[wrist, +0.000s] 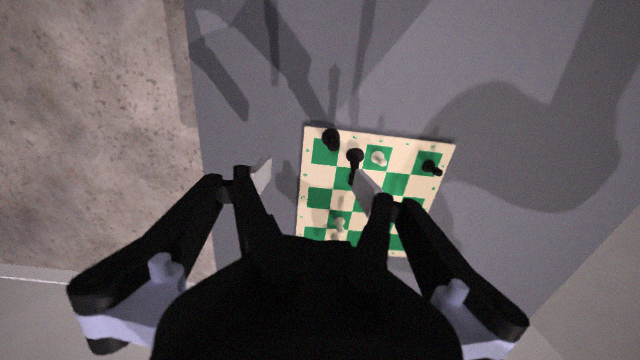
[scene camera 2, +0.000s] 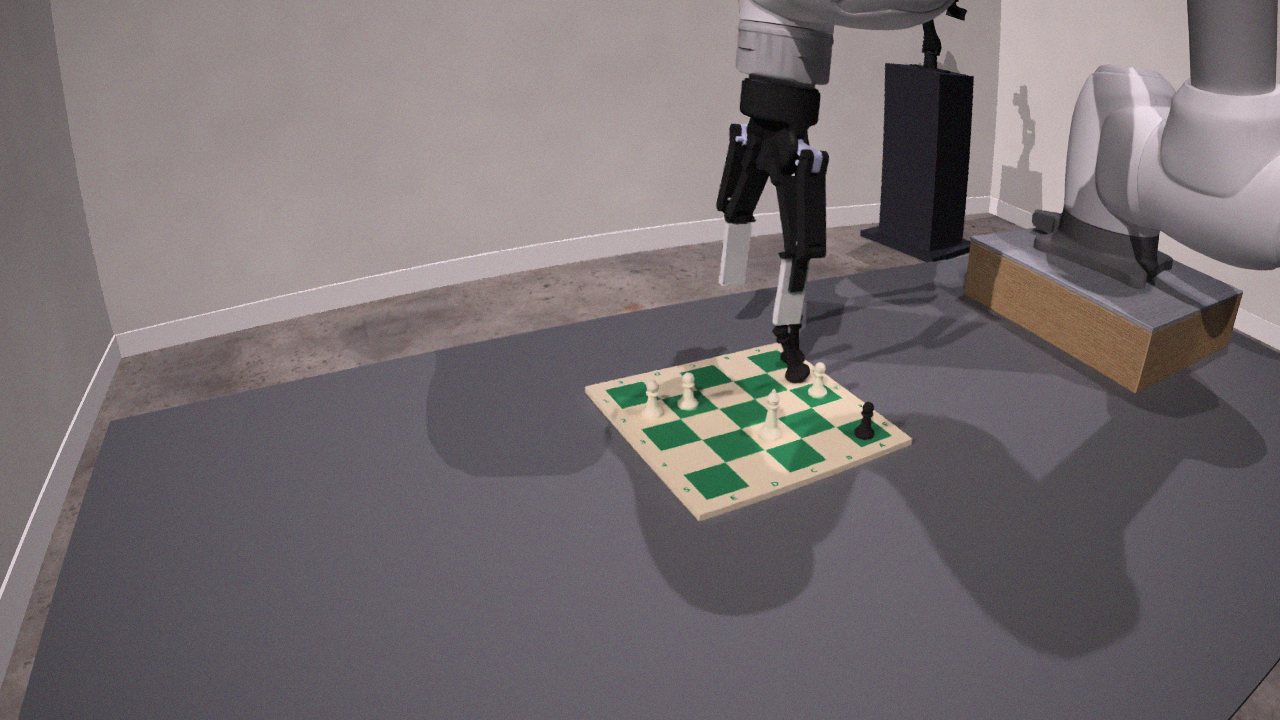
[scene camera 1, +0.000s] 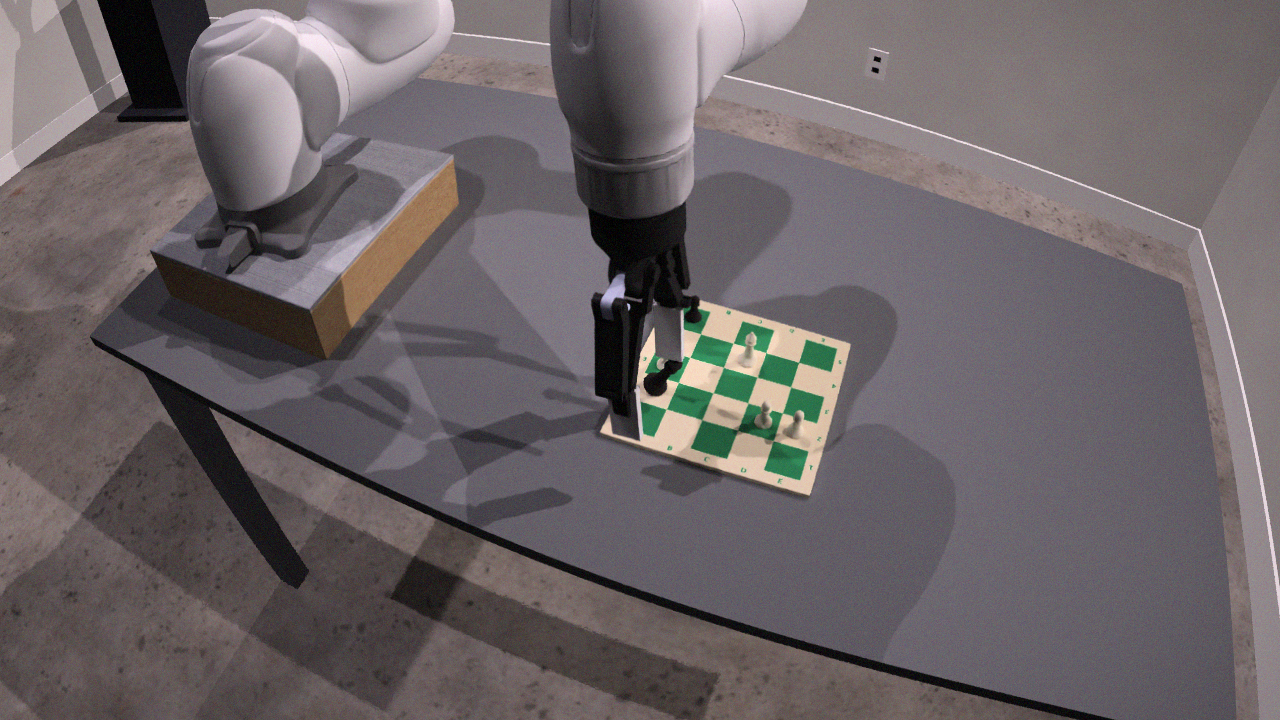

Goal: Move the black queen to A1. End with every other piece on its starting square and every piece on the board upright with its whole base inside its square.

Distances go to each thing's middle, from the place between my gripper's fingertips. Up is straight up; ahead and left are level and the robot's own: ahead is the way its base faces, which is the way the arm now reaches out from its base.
Now: hand 8 cm to the right of the chessboard (scene camera 2: 711, 458), 8 cm short of it and 6 cm above it. Round my hand: white bishop (scene camera 2: 770, 431): 12 cm to the left, 9 cm ahead, 4 cm below.
